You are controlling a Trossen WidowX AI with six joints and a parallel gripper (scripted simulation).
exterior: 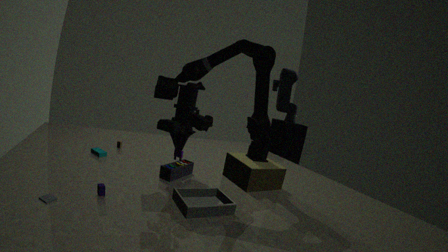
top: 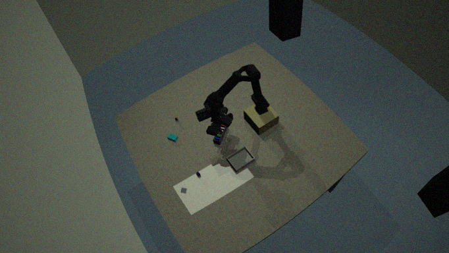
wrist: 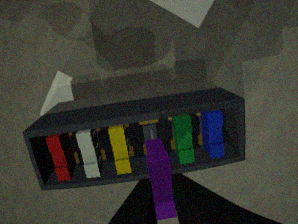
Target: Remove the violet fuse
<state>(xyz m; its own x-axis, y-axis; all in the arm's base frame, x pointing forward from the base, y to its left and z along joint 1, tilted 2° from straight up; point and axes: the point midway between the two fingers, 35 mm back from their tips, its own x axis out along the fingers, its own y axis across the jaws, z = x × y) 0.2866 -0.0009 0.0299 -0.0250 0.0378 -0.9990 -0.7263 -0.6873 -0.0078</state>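
Right now my gripper tip is 20 cm to the right of the grey tray, 8 cm above it and 3 cm past it. From my gripper tip the other things lie so: teal block: 27 cm ahead, 14 cm to the right, 8 cm below; flat grey square: 34 cm ahead, 23 cm to the left, 8 cm below; violet fuse: 1 cm below.
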